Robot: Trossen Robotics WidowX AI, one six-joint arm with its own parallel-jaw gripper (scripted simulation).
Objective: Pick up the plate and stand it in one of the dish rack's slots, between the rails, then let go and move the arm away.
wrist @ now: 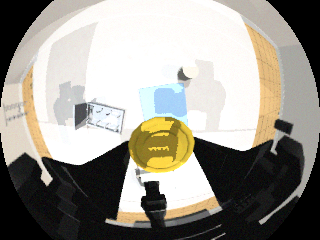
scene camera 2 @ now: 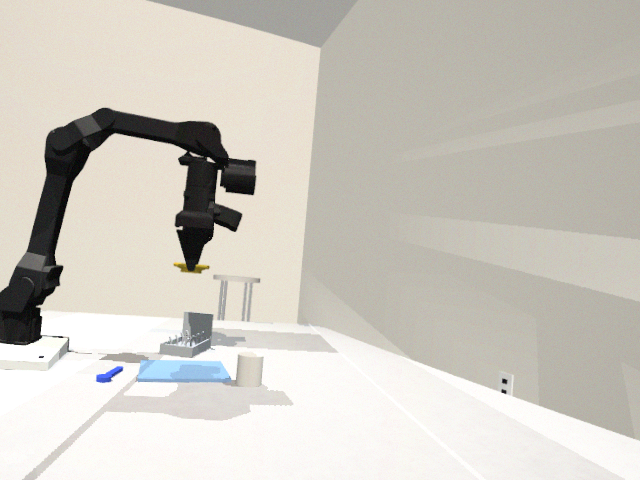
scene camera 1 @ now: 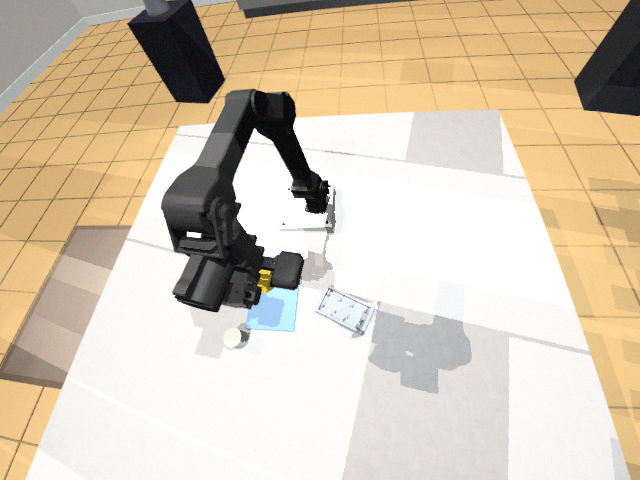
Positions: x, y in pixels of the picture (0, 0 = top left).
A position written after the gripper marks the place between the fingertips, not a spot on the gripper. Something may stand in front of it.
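The gripper appears in the wrist view (161, 143), where a grey dish rack is visible too. Scene camera 2 shows the gripper as well, for the gripper is there in scene camera 2 (192, 271), and the grey dish rack is visible in scene camera 2 (196, 335). The gripper is also in scene camera 1 (264, 280), as is the grey dish rack. On the grey dish rack (wrist: 105, 117) and the grey dish rack (scene camera 1: 342, 309) are the same spot. Likewise a light blue mat (scene camera 1: 276, 310) and the light blue mat (scene camera 2: 197, 367) are the same spot.
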